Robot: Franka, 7 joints.
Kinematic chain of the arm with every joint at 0, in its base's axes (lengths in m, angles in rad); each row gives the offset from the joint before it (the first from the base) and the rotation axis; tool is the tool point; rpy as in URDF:
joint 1: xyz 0 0 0.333 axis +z
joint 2: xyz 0 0 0 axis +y
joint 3: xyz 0 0 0.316 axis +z
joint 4: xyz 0.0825 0 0 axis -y
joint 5: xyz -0.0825 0 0.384 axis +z
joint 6: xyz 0 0 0 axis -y
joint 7: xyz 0.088 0 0 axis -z
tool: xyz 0 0 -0.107 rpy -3.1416 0 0
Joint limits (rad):
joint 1: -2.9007..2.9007
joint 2: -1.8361..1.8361
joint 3: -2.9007..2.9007
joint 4: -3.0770..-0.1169
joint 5: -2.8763..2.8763
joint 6: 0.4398..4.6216
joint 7: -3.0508..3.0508
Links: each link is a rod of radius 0.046 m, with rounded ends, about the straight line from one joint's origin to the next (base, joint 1, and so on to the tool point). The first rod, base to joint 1, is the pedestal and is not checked.
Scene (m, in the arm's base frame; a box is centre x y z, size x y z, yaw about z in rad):
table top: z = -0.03
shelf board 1: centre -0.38 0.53 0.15 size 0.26 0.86 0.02 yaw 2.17
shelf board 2: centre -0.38 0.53 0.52 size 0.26 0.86 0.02 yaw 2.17
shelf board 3: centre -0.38 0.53 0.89 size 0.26 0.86 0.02 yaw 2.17
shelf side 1: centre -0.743 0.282 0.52 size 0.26 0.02 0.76 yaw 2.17
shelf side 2: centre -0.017 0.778 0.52 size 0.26 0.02 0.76 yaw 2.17
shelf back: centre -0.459 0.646 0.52 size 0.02 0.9 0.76 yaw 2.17
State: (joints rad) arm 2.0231 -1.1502 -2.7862 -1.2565 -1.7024 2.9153 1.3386
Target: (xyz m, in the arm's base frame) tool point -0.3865 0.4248 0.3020
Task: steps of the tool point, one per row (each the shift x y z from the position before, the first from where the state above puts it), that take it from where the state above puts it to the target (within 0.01 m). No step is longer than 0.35 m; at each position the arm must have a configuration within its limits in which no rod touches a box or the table.
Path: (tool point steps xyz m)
1: 0.1374 0.2267 0.1196
2: 0.0217 0.2715 0.1268
3: -0.1115 0.2591 0.1001
4: -0.2199 0.1832 0.0448
5: -0.2653 0.0624 -0.0215
6: -0.2317 -0.0651 -0.0766
7: -0.1322 -0.1567 -0.1013
8: -0.0507 0.0898 -0.0008
9: -0.0597 0.0718 0.0008

